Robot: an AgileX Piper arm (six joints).
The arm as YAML. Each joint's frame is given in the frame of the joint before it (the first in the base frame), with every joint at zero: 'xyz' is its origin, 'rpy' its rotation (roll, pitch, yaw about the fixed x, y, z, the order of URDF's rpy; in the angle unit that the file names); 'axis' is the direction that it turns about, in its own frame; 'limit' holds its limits. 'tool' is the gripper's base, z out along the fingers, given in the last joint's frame.
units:
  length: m
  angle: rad
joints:
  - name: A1
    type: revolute
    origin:
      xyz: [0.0, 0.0, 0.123]
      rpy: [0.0, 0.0, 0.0]
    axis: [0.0, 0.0, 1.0]
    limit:
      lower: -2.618
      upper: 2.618
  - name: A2
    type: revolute
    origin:
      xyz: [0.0, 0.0, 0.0]
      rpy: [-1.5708, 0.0, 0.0]
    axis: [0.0, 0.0, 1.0]
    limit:
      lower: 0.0
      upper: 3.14
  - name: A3
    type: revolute
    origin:
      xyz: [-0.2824, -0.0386, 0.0]
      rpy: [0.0, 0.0, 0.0]
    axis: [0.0, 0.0, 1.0]
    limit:
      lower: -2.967
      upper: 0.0
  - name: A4
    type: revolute
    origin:
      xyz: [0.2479, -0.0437, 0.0]
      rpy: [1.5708, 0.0, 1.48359]
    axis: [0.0, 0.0, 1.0]
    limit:
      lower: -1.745
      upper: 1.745
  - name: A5
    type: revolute
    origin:
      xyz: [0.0, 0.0, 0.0]
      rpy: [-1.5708, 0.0, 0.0]
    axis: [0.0, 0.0, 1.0]
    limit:
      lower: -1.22
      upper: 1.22
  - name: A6
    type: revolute
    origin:
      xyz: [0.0, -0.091, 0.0]
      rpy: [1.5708, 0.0, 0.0]
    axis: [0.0, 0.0, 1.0]
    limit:
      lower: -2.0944
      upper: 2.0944
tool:
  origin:
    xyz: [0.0, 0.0, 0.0]
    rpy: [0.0, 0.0, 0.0]
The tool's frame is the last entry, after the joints.
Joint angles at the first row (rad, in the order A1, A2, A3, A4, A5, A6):
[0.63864 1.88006 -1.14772 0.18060 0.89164 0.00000]
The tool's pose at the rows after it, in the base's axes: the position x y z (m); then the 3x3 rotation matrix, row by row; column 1 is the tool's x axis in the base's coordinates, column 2 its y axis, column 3 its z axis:
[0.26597 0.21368 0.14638], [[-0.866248 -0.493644 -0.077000], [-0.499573 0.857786 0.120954], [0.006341 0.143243 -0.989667]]
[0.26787 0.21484 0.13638], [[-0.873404 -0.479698 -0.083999], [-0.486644 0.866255 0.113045], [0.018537 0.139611 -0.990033]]
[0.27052 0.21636 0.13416], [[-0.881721 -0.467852 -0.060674], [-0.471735 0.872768 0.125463], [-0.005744 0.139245 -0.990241]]
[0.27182 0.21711 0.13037], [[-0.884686 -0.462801 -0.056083], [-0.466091 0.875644 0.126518], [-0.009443 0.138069 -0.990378]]
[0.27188 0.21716 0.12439], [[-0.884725 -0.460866 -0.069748], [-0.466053 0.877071 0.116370], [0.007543 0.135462 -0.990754]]
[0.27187 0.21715 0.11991], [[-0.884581 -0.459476 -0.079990], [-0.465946 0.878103 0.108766], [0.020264 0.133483 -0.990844]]
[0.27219 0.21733 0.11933], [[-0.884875 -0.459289 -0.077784], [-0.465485 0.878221 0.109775], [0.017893 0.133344 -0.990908]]
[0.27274 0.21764 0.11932], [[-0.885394 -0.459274 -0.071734], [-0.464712 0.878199 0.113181], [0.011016 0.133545 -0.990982]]
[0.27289 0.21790 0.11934], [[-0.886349 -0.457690 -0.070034], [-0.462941 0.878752 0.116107], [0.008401 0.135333 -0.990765]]
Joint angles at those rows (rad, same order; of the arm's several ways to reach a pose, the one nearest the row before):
[0.63865 1.91130 -1.14773 0.18474 0.89245 0.00001]
[0.63864 1.94046 -1.14770 0.18474 0.87376 0.01221]
[0.63864 1.94686 -1.14770 0.18474 0.84105 0.02484]
[0.63864 1.95786 -1.14773 0.18473 0.82577 0.02915]
[0.63865 1.97506 -1.14774 0.18473 0.82575 0.02922]
[0.63865 1.98793 -1.14772 0.18474 0.82574 0.02921]
[0.63864 1.98959 -1.14775 0.18473 0.82170 0.02921]
[0.63865 1.98960 -1.14774 0.18474 0.81475 0.02921]
[0.63864 1.98958 -1.14770 0.18713 0.81182 0.02920]

